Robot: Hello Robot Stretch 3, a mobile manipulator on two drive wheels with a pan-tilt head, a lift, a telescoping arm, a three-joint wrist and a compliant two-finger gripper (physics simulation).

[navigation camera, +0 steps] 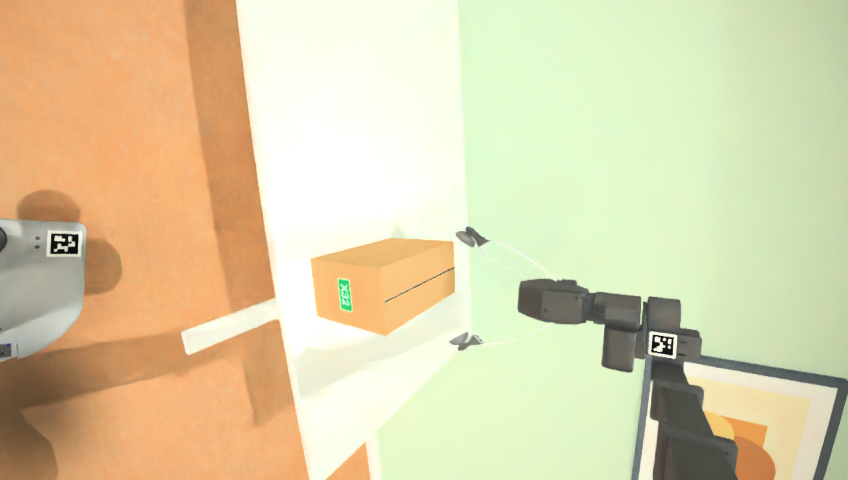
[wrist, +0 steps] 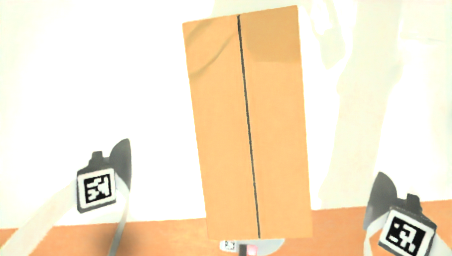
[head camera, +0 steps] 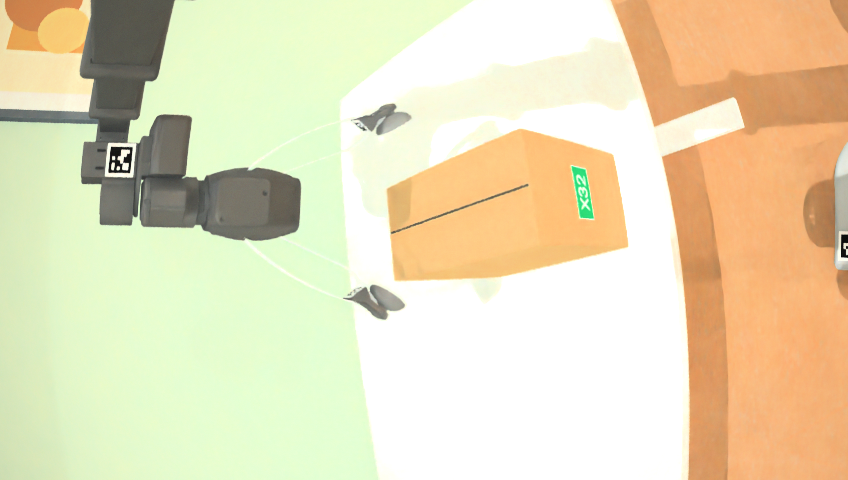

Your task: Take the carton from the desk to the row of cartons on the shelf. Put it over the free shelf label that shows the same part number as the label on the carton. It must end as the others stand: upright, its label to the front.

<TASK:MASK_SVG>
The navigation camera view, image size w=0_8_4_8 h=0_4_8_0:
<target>my gripper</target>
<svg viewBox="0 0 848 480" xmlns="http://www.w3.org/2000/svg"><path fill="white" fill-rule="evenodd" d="M456 232L456 237L467 246L473 248L476 243L487 258L530 279L521 281L519 284L518 312L528 316L524 318L530 317L546 323L552 322L552 324L524 336L491 343L484 343L475 334L480 328L469 338L469 331L448 341L452 345L458 345L458 351L463 351L470 345L489 345L515 340L533 334L552 324L586 324L585 313L589 314L590 303L586 303L589 289L577 285L577 280L557 280L552 274L527 256L502 243L482 237L472 227L467 226L465 228L466 232ZM481 247L490 241L499 243L524 256L553 279L530 279L491 259Z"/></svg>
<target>brown carton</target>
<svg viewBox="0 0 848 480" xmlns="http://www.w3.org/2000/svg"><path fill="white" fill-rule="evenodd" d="M454 242L388 238L311 258L317 316L387 336L455 293Z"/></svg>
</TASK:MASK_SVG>
